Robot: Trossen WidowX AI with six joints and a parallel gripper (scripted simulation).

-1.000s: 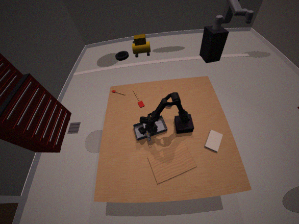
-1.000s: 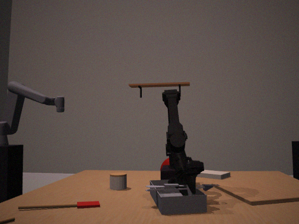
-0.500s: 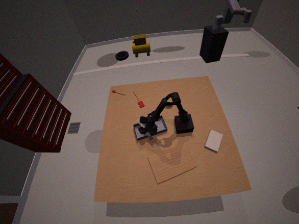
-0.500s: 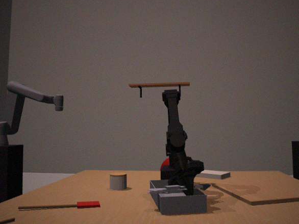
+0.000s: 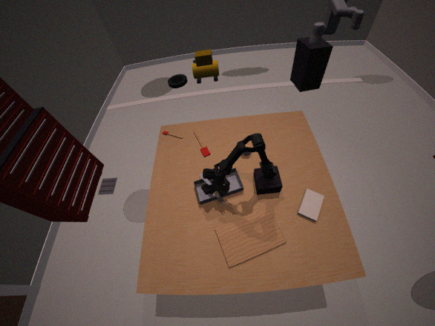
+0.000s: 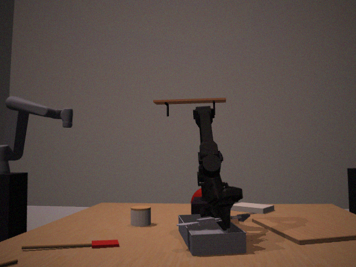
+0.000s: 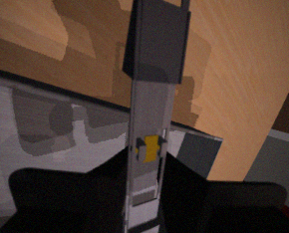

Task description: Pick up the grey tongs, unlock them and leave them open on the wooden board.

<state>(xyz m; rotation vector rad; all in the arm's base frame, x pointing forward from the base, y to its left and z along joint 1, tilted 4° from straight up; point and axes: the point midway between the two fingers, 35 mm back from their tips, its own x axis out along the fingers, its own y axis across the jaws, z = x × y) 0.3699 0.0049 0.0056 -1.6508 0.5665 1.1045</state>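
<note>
Right now my gripper tip is 5 cm past the grey roasting tin, 5 cm to the left of it and 2 cm above it. Round my gripper tip: small lidded jar (31 cm behind, 29 cm to the right, 1 cm below); wooden board (16 cm behind, 30 cm to the left, 4 cm below); yellow lock piece (2 cm behind, 1 cm to the left, 3 cm above).
</note>
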